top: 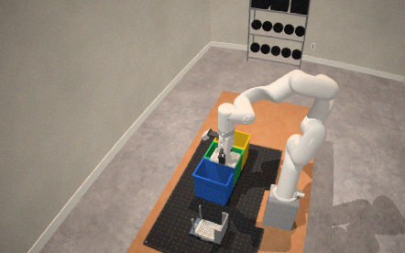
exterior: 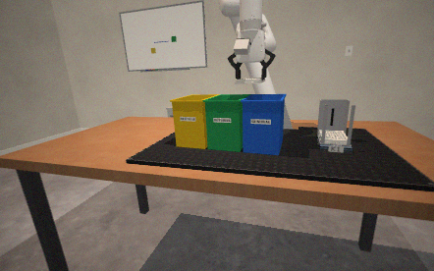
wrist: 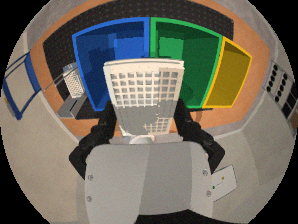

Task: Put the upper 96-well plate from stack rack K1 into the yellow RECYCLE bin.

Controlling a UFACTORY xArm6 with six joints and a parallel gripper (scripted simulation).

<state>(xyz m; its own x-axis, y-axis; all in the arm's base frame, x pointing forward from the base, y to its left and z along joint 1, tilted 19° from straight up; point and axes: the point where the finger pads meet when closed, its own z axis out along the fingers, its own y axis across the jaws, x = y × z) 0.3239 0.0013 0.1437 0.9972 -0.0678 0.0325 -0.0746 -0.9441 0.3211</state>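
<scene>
Right now the yellow bin is 21 cm to the right of my hand, 16 cm below it and 2 cm ahead of it. Also, from my hand: white 96-well plate (1 cm below); then blue bin (16 cm below, 5 cm to the left, 4 cm ahead); then green bin (16 cm below, 8 cm to the right, 3 cm ahead).
</scene>
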